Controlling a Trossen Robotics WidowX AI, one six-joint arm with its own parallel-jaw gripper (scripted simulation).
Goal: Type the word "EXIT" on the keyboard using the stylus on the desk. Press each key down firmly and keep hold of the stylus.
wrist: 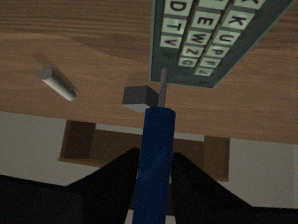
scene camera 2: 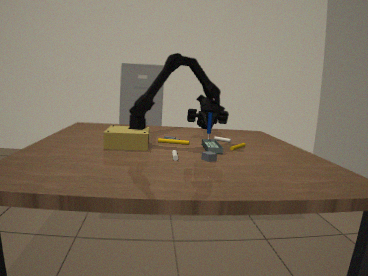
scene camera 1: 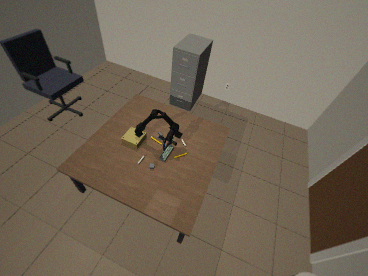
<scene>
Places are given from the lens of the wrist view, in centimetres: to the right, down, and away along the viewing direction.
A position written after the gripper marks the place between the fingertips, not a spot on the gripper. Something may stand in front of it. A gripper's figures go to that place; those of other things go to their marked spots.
gripper (wrist: 155,157): 0, 3, 11
small grey block (wrist: 138,98): -2, -2, 29
</scene>
